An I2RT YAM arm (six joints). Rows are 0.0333 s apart.
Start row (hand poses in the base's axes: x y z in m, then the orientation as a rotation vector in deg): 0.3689 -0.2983 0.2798 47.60 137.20 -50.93
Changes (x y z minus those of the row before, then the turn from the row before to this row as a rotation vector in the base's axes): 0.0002 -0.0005 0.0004 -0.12 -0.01 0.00; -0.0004 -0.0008 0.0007 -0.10 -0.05 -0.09; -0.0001 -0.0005 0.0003 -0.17 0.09 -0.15; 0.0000 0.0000 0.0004 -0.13 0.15 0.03; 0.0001 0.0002 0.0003 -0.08 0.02 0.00; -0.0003 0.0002 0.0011 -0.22 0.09 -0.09; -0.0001 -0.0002 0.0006 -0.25 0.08 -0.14; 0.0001 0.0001 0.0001 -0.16 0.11 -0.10; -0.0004 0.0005 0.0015 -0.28 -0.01 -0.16; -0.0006 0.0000 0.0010 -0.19 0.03 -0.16; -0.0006 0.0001 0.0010 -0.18 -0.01 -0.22; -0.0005 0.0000 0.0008 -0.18 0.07 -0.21; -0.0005 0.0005 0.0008 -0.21 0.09 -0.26; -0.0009 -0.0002 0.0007 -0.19 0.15 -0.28; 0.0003 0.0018 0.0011 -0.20 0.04 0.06; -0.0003 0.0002 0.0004 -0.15 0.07 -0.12; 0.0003 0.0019 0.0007 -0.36 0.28 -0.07; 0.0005 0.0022 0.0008 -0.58 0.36 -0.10; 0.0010 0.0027 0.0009 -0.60 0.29 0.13; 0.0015 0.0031 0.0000 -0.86 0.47 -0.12; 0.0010 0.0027 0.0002 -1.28 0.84 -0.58; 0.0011 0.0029 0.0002 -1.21 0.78 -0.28
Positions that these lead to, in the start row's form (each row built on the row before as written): 0.3691 -0.2988 0.2802 47.56 137.12 -51.06; 0.3687 -0.2996 0.2809 47.65 136.99 -51.18; 0.3686 -0.3001 0.2812 47.75 136.93 -51.49; 0.3686 -0.3001 0.2816 47.62 136.98 -51.72; 0.3687 -0.2999 0.2819 47.58 136.95 -51.82; 0.3684 -0.2997 0.2830 47.59 136.87 -52.16; 0.3683 -0.2999 0.2836 47.65 136.75 -52.54; 0.3684 -0.2998 0.2837 47.69 136.72 -52.83; 0.3680 -0.2993 0.2852 47.79 136.50 -53.20; 0.3674 -0.2993 0.2862 47.91 136.37 -53.49; 0.3668 -0.2992 0.2872 48.12 136.20 -53.77; 0.3663 -0.2992 0.2880 48.30 136.10 -54.10; 0.3658 -0.2987 0.2888 48.52 135.98 -54.49; 0.3649 -0.2989 0.2895 48.76 135.92 -54.91; 0.3652 -0.2971 0.2906 48.60 135.83 -55.13; 0.3649 -0.2969 0.2910 48.68 135.76 -55.39; 0.3652 -0.2950 0.2917 48.55 135.74 -56.00; 0.3657 -0.2928 0.2925 48.35 135.63 -56.91; 0.3667 -0.2901 0.2934 47.87 135.48 -57.71; 0.3682 -0.2870 0.2934 47.56 135.25 -59.01; 0.3692 -0.2843 0.2936 47.54 134.93 -61.19; 0.3703 -0.2814 0.2938 47.18 134.64 -63.14
